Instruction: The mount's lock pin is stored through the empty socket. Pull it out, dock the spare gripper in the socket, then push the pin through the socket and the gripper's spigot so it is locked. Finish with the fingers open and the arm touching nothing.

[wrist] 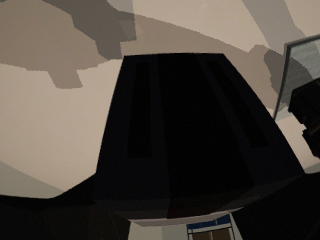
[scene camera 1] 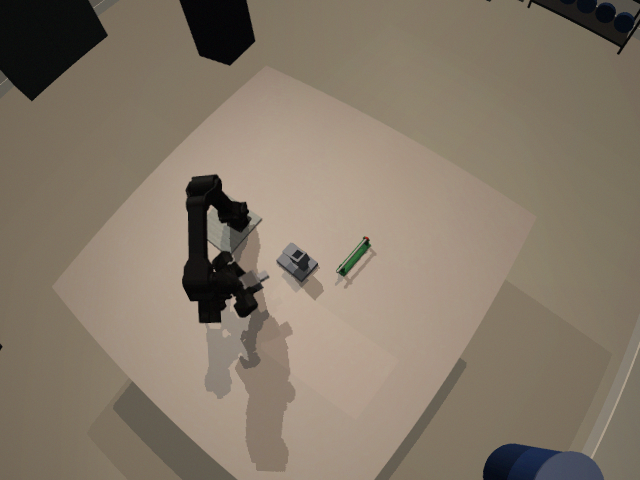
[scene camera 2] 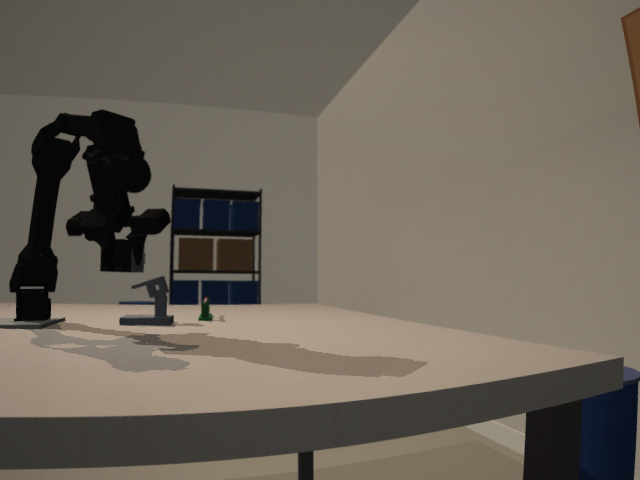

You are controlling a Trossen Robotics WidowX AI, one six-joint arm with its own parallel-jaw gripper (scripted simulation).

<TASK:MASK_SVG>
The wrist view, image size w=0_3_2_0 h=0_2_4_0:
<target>gripper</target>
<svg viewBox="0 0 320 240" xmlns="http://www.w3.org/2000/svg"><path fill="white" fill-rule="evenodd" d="M131 221L123 216L116 215L115 212L109 211L109 209L101 207L101 205L91 200L95 173L88 177L88 179L85 179L85 181L75 185L75 188L72 187L67 192L60 193L60 196L49 197L49 199L43 199L43 197L35 199L35 197L0 195L0 240L128 240ZM320 172L305 173L299 179L291 181L291 184L287 184L287 187L277 189L277 191L272 192L271 195L264 197L264 199L257 200L255 203L247 205L247 207L231 212L233 220L235 220L235 224L239 228L237 231L240 231L240 236L243 237L243 240L320 240Z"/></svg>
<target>spare gripper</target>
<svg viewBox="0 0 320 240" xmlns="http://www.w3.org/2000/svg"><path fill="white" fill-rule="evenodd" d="M123 57L115 92L113 92L111 108L109 108L107 124L105 124L103 139L101 139L99 159L97 159L99 164L97 164L95 180L93 180L91 200L101 205L101 207L115 212L116 215L125 217L131 223L147 228L164 227L164 225L204 223L204 221L217 219L217 217L227 215L227 213L247 207L247 205L253 204L257 200L264 199L264 197L271 195L277 189L287 187L287 184L291 184L291 181L295 181L295 179L297 180L300 176L305 175L295 152L293 152L288 141L285 140L285 136L280 131L280 128L277 127L275 120L269 115L263 101L257 99L257 95L252 91L251 85L237 72L235 65L223 53L173 52L127 55Z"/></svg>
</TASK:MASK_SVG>
